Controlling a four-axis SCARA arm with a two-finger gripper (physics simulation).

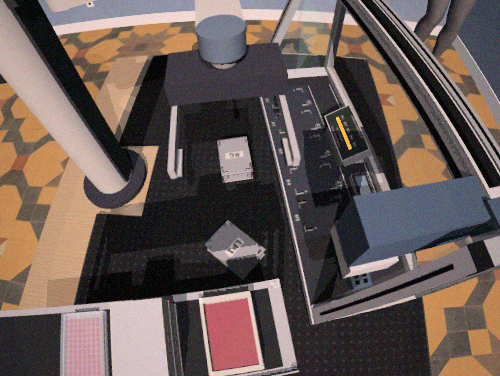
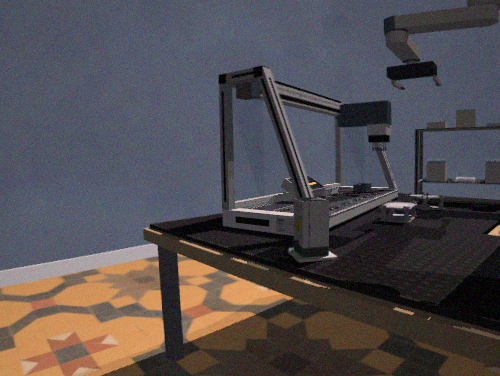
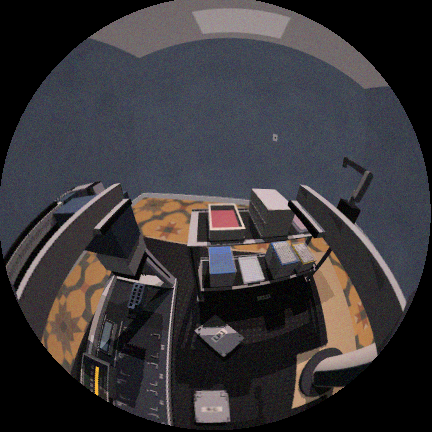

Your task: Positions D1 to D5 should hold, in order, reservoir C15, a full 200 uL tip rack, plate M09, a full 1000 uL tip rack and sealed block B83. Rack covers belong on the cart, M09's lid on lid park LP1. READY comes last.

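Note:
My gripper [image 1: 233, 161] [image 2: 419, 86] [image 3: 207, 190] is open and empty, high above the table. The liquid handler's deck [image 1: 315, 150] [image 3: 140, 340] shows bare corner brackets at its positions; their labels are too small to read reliably. LP1, a grey lid park [image 1: 227, 237] [image 3: 219, 337], stands turned at an angle beside the deck, with no lid on it. On the cart's [image 1: 288, 345] [image 3: 192, 227] lower shelf stand a blue-topped box [image 3: 222, 265], a flat white plate [image 3: 251, 270], a blue-edged rack [image 3: 284, 254] and a yellow-edged rack [image 3: 303, 252]. Their labels are unreadable.
A grey RG stand [image 1: 235, 155] [image 3: 212, 406] is on the table. The cart top holds a red-floored tray [image 1: 232, 332] [image 3: 225, 218], a pale block [image 3: 271, 205] and a pink plate [image 1: 84, 345]. The blue pipetting head [image 1: 415, 215] [image 2: 365, 114] and a screen [image 1: 346, 132] flank the deck.

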